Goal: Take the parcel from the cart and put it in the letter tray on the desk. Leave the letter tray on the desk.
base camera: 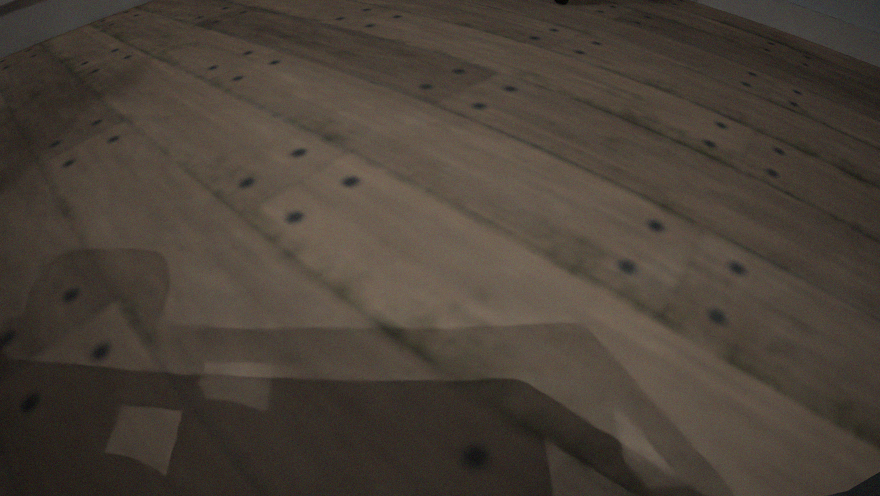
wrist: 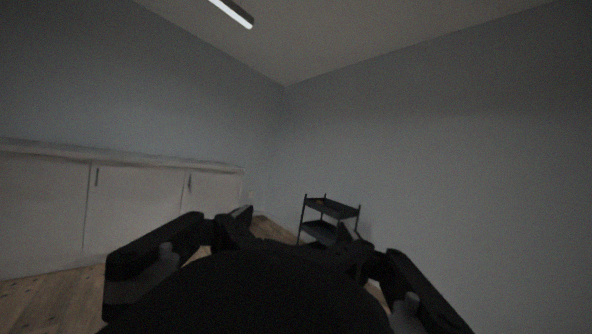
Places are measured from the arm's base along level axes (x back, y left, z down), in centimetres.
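Pixels of known places: gripper, fingertip midpoint: (wrist: 294,223).
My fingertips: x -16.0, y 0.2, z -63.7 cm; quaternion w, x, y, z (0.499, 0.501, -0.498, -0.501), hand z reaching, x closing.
Observation:
For each thing: its top centre in the pictures, then the offset to it from my fingertips. "spot": a spot on its surface instead. Level surfaces: height alone.
- dark cart at a spot on its surface: (wrist: 346,212) spot: dz +31.5, dx -130.4, dy -42.8 cm
- tiny yellowish-brown item at its top centre: (wrist: 319,201) dz +32.1, dx -159.5, dy -21.0 cm
- Wooden floor at its surface level: dz +103.4 cm
- small dark thing at a spot on its surface: (base camera: 560,1) spot: dz +102.3, dx -122.2, dy -34.9 cm
The dark cart (wrist: 346,212), with thin posts and stacked shelves, stands far off by the right wall in the wrist view. A tiny yellowish-brown item (wrist: 320,201) shows on its top shelf; it is too small to tell whether it is the parcel. My gripper (wrist: 294,223) is open, with its fingers spread and no object between them. It is far from the cart and partly covers the cart's lower part in the view. The desk and the letter tray do not show in either view.
A long low white cabinet (wrist: 135,200) runs along the left wall towards the room corner. Wooden floor (base camera: 431,215) (wrist: 55,300) carries the robot's shadow in the base camera view. A small dark thing (base camera: 560,1) shows at that view's top edge.

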